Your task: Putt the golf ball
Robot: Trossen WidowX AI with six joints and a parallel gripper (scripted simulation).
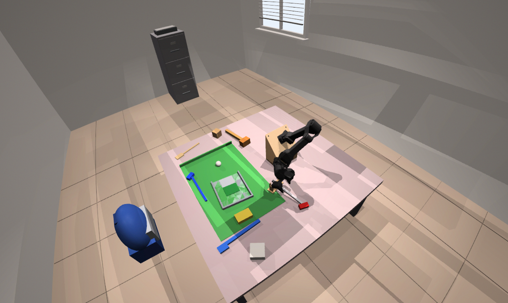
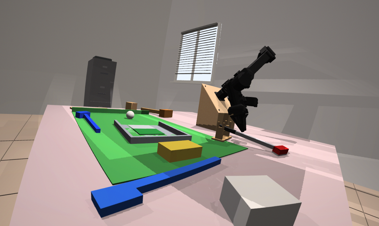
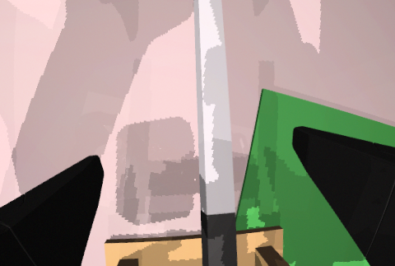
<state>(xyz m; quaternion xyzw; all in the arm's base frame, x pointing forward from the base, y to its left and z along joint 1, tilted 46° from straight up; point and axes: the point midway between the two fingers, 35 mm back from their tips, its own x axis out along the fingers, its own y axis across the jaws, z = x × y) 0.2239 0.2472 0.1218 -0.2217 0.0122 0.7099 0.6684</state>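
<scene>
My gripper tip is 1 cm short of the red putter, 4 cm to the right of it and 2 cm above it. From my gripper tip the other things lie so: white block (40 cm ahead, 19 cm to the left, 3 cm below); then yellow block (33 cm ahead, 3 cm to the right, 3 cm below); then wooden stand (2 cm ahead, 8 cm to the right, 2 cm below).
</scene>
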